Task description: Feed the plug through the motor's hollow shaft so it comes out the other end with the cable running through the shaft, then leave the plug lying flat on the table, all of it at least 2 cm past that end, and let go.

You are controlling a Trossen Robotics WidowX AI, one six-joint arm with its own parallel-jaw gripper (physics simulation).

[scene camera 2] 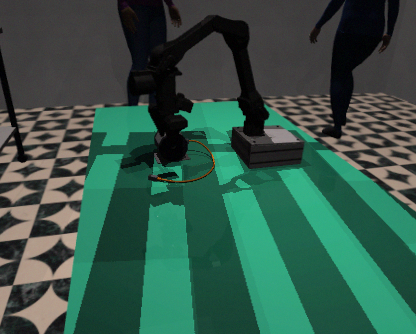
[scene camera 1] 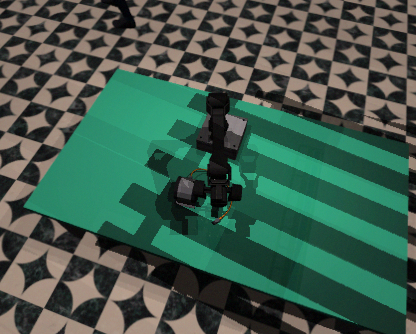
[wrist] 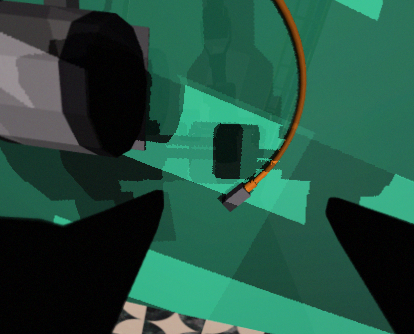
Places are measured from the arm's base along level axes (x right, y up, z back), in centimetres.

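Pixels of known places: gripper, fingertip midpoint: (scene camera 2: 167, 141) (wrist: 244, 201); arm's base at its link origin: (scene camera 2: 253, 133).
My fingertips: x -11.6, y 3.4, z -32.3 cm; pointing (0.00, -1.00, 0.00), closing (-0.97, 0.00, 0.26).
Observation:
For each thing: its middle in the pictures, then the offset to it from my fingertips. Level surfaces: height alone.
- motor at the middle of its body: (wrist: 68, 81) (scene camera 2: 171, 143) (scene camera 1: 187, 188) dz +2.7, dx +14.8, dy -6.8 cm
- small grey plug at the middle of its body: (wrist: 235, 197) (scene camera 2: 153, 177) (scene camera 1: 216, 221) dz -5.0, dx -2.1, dy -11.2 cm
- green table at its surface level: dy -11.9 cm
The motor (scene camera 1: 185, 190) (scene camera 2: 171, 146) (wrist: 40, 90), a grey barrel with black ends, lies on its side on a small plate on the table. One black end faces right in the wrist view; its shaft hole cannot be made out. An orange cable (scene camera 2: 214, 162) (wrist: 302, 75) curves round over the table to the small grey plug (scene camera 1: 216, 221) (scene camera 2: 152, 177) (wrist: 236, 197), which lies outside the motor, beyond and to the right of it in the wrist view. My gripper (scene camera 1: 218, 196) (wrist: 243, 201) is open and empty above the table, the plug showing between its fingertips in the wrist view.
The arm's grey box base (scene camera 1: 235, 132) (scene camera 2: 275, 157) stands on the green table (scene camera 1: 75, 150) (scene camera 2: 170, 280), behind the motor in scene camera 1. Striped shadows cross the table. Two people (scene camera 2: 145, 45) (scene camera 2: 350, 65) stand beyond it, and a black post (scene camera 2: 10, 95) stands at the left.

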